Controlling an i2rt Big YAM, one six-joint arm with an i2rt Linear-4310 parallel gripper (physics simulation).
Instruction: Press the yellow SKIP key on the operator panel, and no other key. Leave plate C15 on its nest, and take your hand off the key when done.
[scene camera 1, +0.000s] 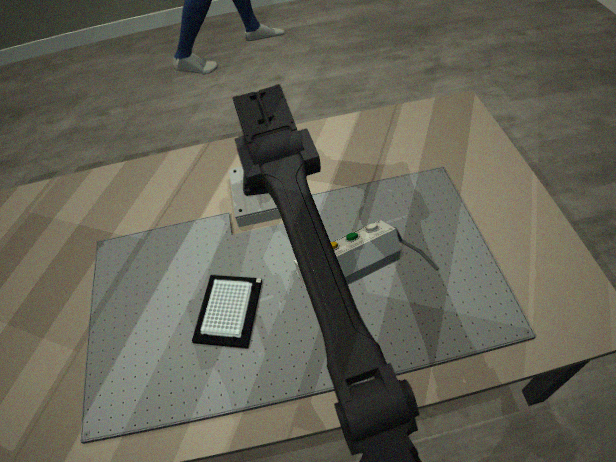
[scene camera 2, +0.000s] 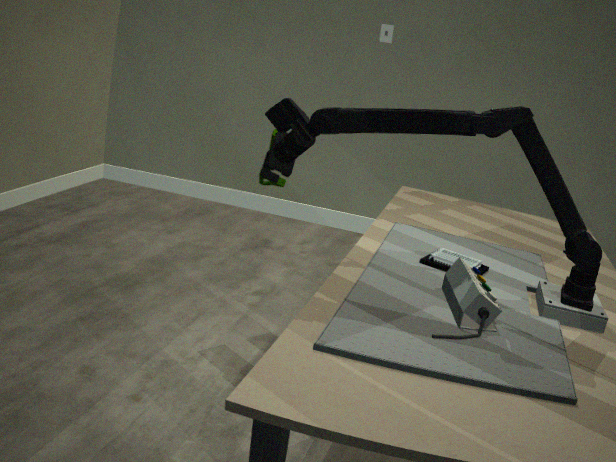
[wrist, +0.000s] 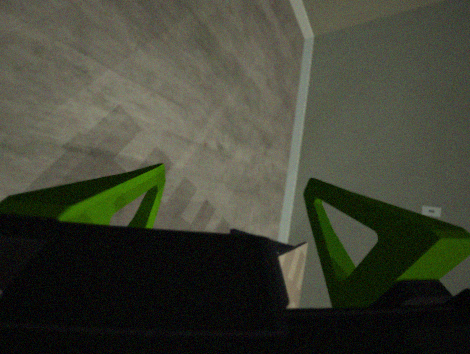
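Where they show: gripper, fingertip midpoint: (scene camera 2: 266, 167) (wrist: 238, 179); arm's base at its link origin: (scene camera 2: 576, 300).
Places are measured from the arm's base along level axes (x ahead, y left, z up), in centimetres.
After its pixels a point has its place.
The operator panel (scene camera 1: 372, 250) {y 23.0, x 27.1, z 3.4 cm} (scene camera 2: 462, 295) {y 23.9, x 27.4, z 2.2 cm} is a grey box with a sloped key face on the perforated board. Its yellow key (scene camera 1: 334, 245) {y 15.0, x 25.4, z 4.3 cm} (scene camera 2: 481, 278) {y 15.6, x 24.9, z 4.2 cm} shows partly beside my arm in the first scene view; a green key (scene camera 1: 352, 236) {y 19.1, x 23.5, z 4.4 cm} (scene camera 2: 486, 287) {y 20.3, x 22.9, z 4.1 cm} and a white key (scene camera 1: 371, 227) {y 23.6, x 21.5, z 4.2 cm} stand next to it, and a blue key (scene camera 2: 477, 269) {y 9.4, x 26.9, z 4.0 cm} shows in the second. Plate C15 (scene camera 1: 226, 307) {y -9.2, x 35.2, z -0.6 cm} (scene camera 2: 457, 256) {y -10.9, x 35.0, z -0.4 cm}, white with many wells, sits on its black nest (scene camera 1: 252, 320) {y -3.7, x 38.2, z -1.8 cm} (scene camera 2: 428, 260) {y -5.0, x 41.7, z -1.7 cm}. My gripper (scene camera 2: 272, 182) (wrist: 238, 179) {y 9.1, x 84.4, z 15.6 cm} is open and empty, high up beyond the table's edge, far from the panel.
My arm (scene camera 1: 310, 260) {y 11.0, x 50.5, z 36.9 cm} (scene camera 2: 400, 121) {y 14.4, x 50.2, z 34.2 cm} reaches high over the board (scene camera 1: 150, 370) {y -25.3, x 47.1, z -2.9 cm} (scene camera 2: 360, 325) {y 41.1, x 43.6, z -2.9 cm} and hides part of the panel in the first scene view. A cable (scene camera 1: 420, 254) (scene camera 2: 455, 336) {y 35.1, x 25.5, z -2.3 cm} leaves the panel's end. A person's legs (scene camera 1: 192, 30) show on the floor behind the table.
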